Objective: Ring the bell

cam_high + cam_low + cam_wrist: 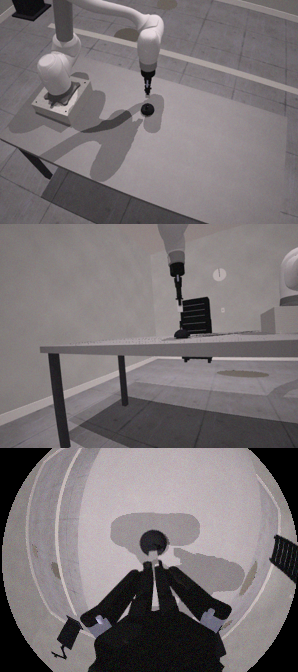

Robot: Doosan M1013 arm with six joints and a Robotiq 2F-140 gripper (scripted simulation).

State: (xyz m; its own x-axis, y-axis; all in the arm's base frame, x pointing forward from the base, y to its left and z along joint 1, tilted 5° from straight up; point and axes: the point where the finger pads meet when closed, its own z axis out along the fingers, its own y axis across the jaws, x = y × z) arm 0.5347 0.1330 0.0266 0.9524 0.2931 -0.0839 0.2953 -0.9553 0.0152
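Now: hand 13 cm above the black dome bell.
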